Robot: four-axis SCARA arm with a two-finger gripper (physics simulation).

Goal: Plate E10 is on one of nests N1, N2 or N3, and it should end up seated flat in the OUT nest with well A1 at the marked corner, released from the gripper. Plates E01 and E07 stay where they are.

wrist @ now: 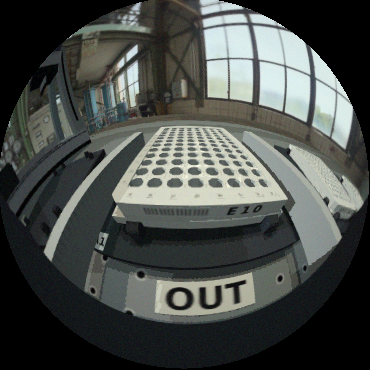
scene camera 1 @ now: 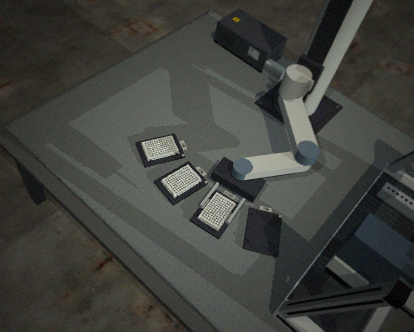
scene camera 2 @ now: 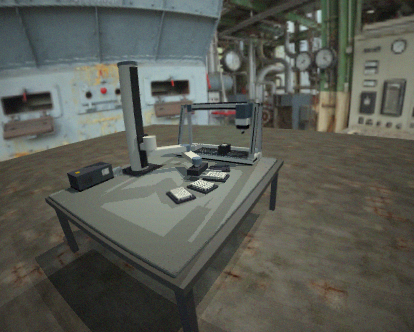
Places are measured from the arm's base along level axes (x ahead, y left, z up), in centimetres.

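Where they show: gripper, between the fingertips: [wrist: 194,136] [scene camera 1: 214,214] [scene camera 2: 219,174]; arm's base, origin of its link: [scene camera 2: 140,170].
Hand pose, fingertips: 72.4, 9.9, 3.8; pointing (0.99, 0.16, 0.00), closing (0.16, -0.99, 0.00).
Each offset is from my fingertips to the top centre of the thing, as dx, dy, dz. "pt": to the spot under its first point.
Plate E10 {-2.2, -0.4, +0.4} [scene camera 1: 218,210] [scene camera 2: 216,175] [wrist: 200,197], white with many wells, lies level over the OUT nest {-2.1, -0.4, -0.4} [scene camera 1: 218,233] [wrist: 200,250], between its corner posts. I cannot tell whether its underside is fully down. My gripper [scene camera 1: 215,215] [wrist: 194,136] is shut on plate E10, one finger along each long side. The nest's A1 mark {-10.5, +3.7, -1.3} [wrist: 101,242] is at the near left corner in the wrist view; the plate's well lettering is too small to read. Two other white plates {-2.4, -18.0, +0.1} [scene camera 1: 181,180] {-7.5, -34.2, +0.1} [scene camera 1: 160,148] sit in dark nests; their labels are unreadable.
A dark nest without a plate {-8.4, +16.2, -0.4} [scene camera 1: 262,231] [wrist: 75,185] is beside the OUT nest. A gantry-framed machine [scene camera 2: 215,106] stands beyond it. A dark box {pt -77.3, -45.6, +8.9} [scene camera 1: 250,40] [scene camera 2: 90,176] stands near the arm's column [scene camera 2: 129,115]. A neighbouring plate {pt -4.1, -14.0, +0.1} [wrist: 320,175] lies outside the right finger.
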